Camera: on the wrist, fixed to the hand. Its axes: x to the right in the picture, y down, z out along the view.
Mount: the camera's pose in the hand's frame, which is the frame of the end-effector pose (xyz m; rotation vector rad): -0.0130 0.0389 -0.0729 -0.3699 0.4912 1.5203
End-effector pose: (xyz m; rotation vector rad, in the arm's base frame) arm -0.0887 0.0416 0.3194 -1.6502 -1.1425 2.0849
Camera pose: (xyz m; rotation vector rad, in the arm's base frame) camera -0.0080 0.0384 0.2976 2.0883 -0.0640 -0.9652
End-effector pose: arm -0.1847 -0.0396 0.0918 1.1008 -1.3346 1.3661
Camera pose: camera -0.2207 0.0327 0.0701 -0.7509 -1.9310 2.0157
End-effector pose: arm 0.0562 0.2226 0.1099 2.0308 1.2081 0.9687
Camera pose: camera 0.0112 0.2027 0.1775 -2.1652 0.6302 -2.1234
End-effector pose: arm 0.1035 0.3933 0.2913 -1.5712 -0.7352 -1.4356
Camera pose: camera 0.1007 0.3129 0.2683 -1.3079 0.9449 -0.6544
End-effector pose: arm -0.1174 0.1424 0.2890 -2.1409 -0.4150 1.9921
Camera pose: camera -0.0427 0.1053 0.2946 1.8294 -0.7406 -0.8312
